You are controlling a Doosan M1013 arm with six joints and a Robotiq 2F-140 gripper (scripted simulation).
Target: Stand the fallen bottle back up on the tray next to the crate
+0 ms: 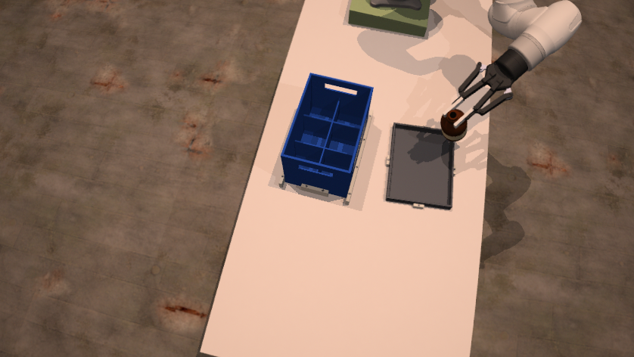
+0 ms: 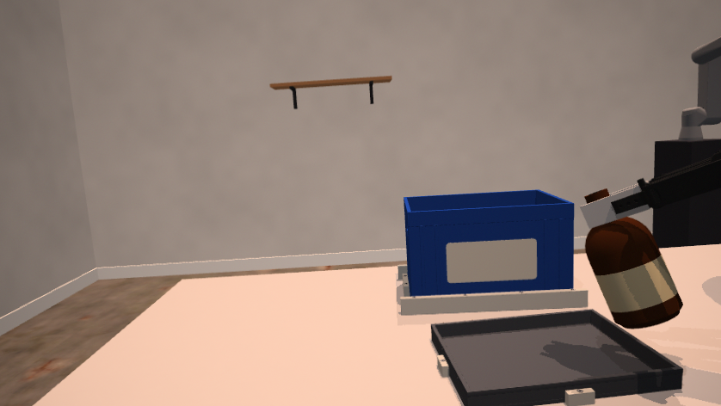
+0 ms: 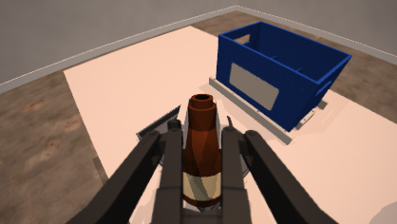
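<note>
Right now the brown bottle is 6 cm below my hand. From my hand the other things lie so: blue crate: 1 cm ahead, 34 cm to the right, 13 cm below; dark grey tray: 6 cm ahead, 6 cm to the right, 20 cm below.
</note>
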